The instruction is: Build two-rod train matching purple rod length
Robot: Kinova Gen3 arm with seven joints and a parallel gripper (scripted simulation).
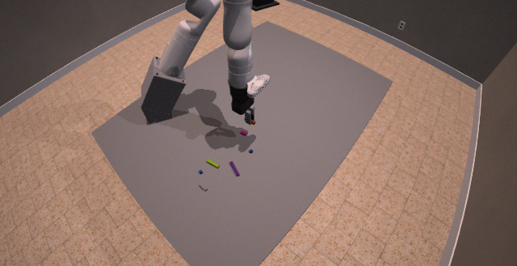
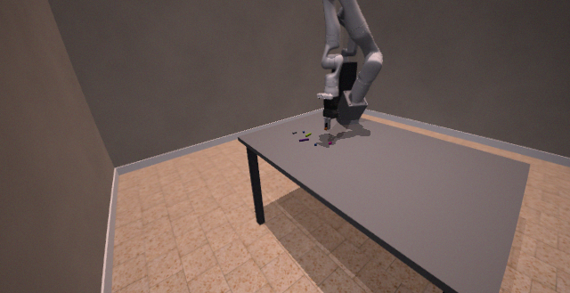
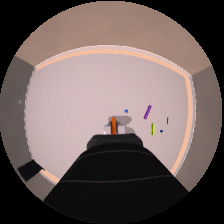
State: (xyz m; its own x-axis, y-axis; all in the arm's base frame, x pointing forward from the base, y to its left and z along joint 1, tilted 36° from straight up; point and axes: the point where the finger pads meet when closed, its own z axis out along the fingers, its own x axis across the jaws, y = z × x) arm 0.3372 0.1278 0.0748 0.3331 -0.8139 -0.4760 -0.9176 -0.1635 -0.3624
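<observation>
Right now my hand is 3 cm past the magenta rod, 1 cm to the left of it and 12 cm above it. The rest, counted from my hand: orange rod (1 cm below); purple rod (8 cm ahead, 12 cm to the right, 12 cm below); lime rod (1 cm ahead, 18 cm to the right, 12 cm below).
</observation>
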